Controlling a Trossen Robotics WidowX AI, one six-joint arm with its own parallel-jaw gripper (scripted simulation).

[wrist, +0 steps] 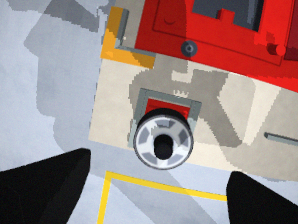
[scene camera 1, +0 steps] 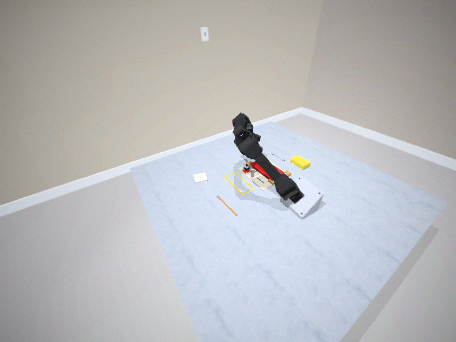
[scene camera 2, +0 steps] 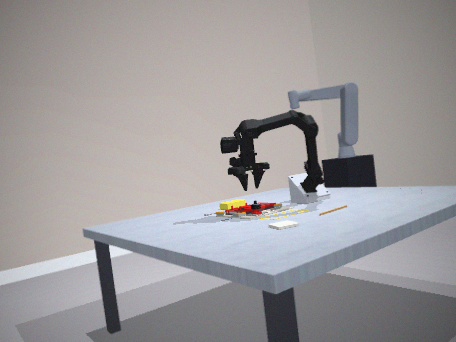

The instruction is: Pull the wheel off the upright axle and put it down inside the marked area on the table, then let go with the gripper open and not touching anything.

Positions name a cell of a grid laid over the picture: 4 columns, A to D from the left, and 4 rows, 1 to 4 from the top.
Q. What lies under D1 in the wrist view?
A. A red part.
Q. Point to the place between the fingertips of my gripper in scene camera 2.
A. At C3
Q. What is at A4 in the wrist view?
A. My gripper.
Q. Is my gripper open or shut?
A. Open.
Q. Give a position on a wheel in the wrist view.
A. At C3
